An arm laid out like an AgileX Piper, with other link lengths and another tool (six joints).
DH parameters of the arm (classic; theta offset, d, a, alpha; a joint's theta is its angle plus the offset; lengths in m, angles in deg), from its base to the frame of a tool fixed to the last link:
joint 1: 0 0.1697 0 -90
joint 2: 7.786 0 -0.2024 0
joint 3: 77.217 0 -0.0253 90
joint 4: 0 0.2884 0 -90
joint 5: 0 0 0 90
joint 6: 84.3 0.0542 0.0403 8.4
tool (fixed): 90 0.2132 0 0
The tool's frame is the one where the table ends.
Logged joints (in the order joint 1, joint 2, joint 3, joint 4, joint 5, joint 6), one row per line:
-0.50, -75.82, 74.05, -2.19, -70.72, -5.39
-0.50, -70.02, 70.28, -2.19, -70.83, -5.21
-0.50, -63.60, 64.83, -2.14, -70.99, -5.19
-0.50, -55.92, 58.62, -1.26, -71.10, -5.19
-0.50, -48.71, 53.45, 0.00, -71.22, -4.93
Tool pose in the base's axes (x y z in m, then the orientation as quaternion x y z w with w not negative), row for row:
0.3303, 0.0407, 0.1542, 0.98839, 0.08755, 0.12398, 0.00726
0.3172, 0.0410, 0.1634, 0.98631, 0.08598, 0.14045, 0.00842
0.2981, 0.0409, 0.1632, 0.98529, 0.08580, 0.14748, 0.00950
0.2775, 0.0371, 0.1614, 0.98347, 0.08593, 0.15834, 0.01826
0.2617, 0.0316, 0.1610, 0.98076, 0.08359, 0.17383, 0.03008
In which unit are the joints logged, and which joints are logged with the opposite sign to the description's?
The joints are logged in degrees. Opposite sign: joint 2, joint 3, joint 4, joint 5.
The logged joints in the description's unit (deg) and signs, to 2 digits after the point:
-0.50, 75.82, -74.05, 2.19, 70.72, -5.39
-0.50, 70.02, -70.28, 2.19, 70.83, -5.21
-0.50, 63.60, -64.83, 2.14, 70.99, -5.19
-0.50, 55.92, -58.62, 1.26, 71.10, -5.19
-0.50, 48.71, -53.45, 0.00, 71.22, -4.93

